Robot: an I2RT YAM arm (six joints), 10 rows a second.
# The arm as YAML. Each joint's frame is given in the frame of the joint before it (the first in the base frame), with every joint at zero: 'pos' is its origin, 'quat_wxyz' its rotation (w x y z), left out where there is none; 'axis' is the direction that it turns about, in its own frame. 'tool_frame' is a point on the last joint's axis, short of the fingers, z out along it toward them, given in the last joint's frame.
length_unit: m
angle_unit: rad
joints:
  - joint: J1
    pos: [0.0, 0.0, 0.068]
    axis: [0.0, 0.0, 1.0]
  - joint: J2
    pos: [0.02, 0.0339, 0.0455]
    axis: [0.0, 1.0, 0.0]
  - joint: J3
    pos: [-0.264, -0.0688, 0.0]
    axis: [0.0, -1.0, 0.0]
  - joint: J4
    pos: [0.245, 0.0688, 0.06]
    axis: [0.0, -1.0, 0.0]
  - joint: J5
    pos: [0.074, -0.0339, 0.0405]
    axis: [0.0, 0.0, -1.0]
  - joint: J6
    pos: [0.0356, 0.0, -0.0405]
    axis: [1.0, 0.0, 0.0]
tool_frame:
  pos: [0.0, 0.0, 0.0]
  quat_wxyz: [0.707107, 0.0, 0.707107, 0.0]
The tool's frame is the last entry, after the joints.
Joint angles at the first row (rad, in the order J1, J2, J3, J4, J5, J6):
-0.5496 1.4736 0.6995 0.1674 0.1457 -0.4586
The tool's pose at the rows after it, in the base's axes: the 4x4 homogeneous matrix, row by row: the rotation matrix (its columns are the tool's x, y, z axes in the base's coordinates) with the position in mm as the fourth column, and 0 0 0 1 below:
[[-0.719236, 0.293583, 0.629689, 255.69], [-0.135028, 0.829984, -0.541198, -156.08], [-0.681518, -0.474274, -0.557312, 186.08], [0, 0, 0, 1]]
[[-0.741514, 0.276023, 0.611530, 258.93], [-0.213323, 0.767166, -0.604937, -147.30], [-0.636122, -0.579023, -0.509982, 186.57], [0, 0, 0, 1]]
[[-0.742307, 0.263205, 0.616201, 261.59], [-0.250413, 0.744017, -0.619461, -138.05], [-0.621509, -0.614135, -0.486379, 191.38], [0, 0, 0, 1]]
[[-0.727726, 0.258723, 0.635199, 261.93], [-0.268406, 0.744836, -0.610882, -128.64], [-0.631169, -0.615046, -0.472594, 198.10], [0, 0, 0, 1]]
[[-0.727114, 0.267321, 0.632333, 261.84], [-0.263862, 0.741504, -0.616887, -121.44], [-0.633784, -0.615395, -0.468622, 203.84], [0, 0, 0, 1]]
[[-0.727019, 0.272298, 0.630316, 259.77], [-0.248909, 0.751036, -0.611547, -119.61], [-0.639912, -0.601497, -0.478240, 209.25], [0, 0, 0, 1]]
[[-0.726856, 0.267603, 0.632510, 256.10], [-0.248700, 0.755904, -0.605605, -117.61], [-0.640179, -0.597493, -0.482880, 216.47], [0, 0, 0, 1]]
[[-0.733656, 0.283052, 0.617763, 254.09], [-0.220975, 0.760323, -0.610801, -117.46], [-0.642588, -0.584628, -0.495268, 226.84], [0, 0, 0, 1]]
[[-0.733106, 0.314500, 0.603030, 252.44], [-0.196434, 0.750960, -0.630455, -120.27], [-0.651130, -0.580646, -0.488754, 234.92], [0, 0, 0, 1]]
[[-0.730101, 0.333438, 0.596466, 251.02], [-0.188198, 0.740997, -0.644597, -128.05], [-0.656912, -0.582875, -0.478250, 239.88], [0, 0, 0, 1]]
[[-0.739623, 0.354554, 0.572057, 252.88], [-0.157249, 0.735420, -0.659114, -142.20], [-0.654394, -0.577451, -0.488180, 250.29], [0, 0, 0, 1]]
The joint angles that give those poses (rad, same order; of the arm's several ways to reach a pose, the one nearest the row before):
-0.5304 1.4653 0.6910 0.1756 0.1488 -0.5072
-0.4876 1.4596 0.6678 0.2374 0.2506 -0.5861
-0.4508 1.4407 0.6638 0.2439 0.2933 -0.6105
-0.4201 1.4083 0.6612 0.2290 0.3034 -0.6038
-0.3939 1.3832 0.6667 0.1976 0.3331 -0.5861
-0.3910 1.3606 0.6780 0.1524 0.3312 -0.5661
-0.3901 1.3284 0.6875 0.1063 0.3253 -0.5639
-0.3911 1.3045 0.7210 0.0314 0.3354 -0.5382
-0.4006 1.2917 0.7437 0.0002 0.3526 -0.5206
-0.4290 1.2924 0.7594 0.0000 0.3449 -0.5288
-0.4721 1.3161 0.8231 -0.0498 0.3330 -0.5283

